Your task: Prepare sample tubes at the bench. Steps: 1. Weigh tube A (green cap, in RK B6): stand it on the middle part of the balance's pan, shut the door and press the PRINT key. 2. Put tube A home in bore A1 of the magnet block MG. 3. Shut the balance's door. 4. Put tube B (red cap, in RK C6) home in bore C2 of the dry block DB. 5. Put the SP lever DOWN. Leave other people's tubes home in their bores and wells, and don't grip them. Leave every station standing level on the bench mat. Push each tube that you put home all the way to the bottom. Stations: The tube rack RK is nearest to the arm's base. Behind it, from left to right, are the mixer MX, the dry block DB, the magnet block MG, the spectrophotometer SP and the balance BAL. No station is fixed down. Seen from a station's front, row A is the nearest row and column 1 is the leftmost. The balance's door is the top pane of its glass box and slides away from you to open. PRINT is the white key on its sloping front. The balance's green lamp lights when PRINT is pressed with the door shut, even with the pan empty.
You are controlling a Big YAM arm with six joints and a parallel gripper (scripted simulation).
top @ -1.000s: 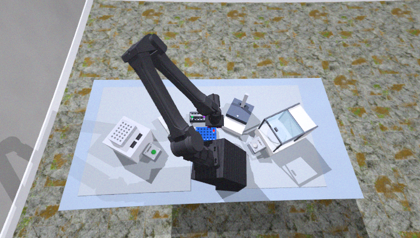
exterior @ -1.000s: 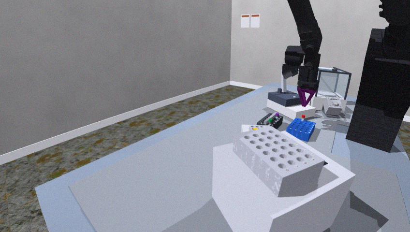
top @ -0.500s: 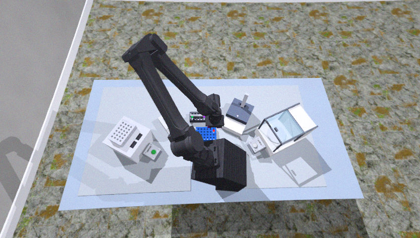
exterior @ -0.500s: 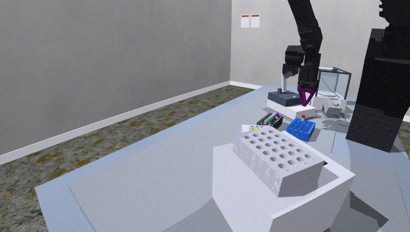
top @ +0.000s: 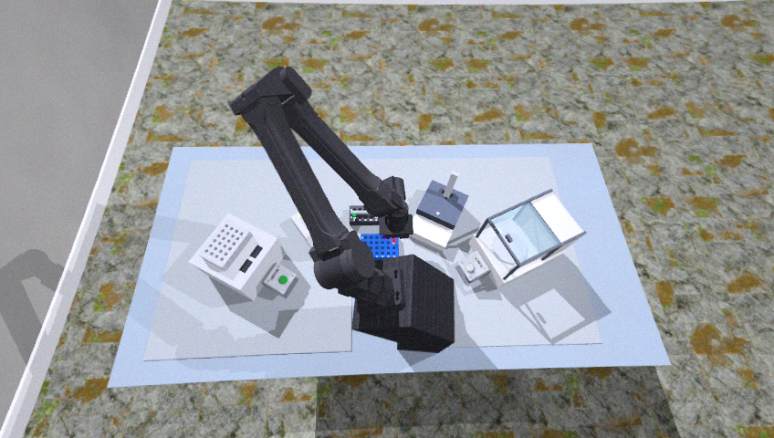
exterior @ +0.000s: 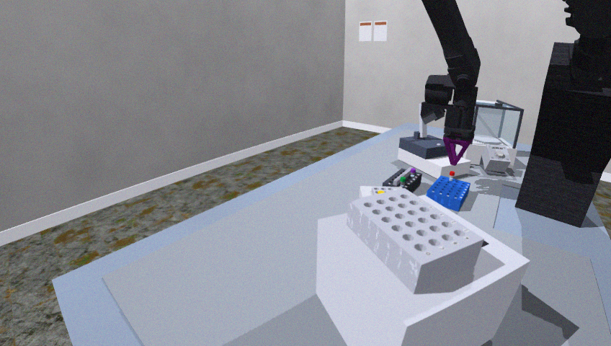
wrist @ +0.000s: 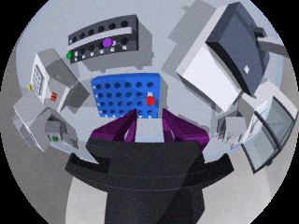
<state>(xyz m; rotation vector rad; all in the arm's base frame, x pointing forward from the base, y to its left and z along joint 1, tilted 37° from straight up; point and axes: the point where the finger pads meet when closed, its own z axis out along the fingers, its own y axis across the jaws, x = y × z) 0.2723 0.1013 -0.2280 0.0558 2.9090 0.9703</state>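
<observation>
The blue rack RK is 10 mm behind my hand, 50 mm to the left of it and 70 mm below it. From my hand the other things lie so: magnet block (110 mm ahead, 80 mm to the left, 70 mm below); then white print key (110 mm behind, 240 mm to the right, 20 mm below); then SP lever (160 mm ahead, 190 mm to the right, 50 mm above).
</observation>
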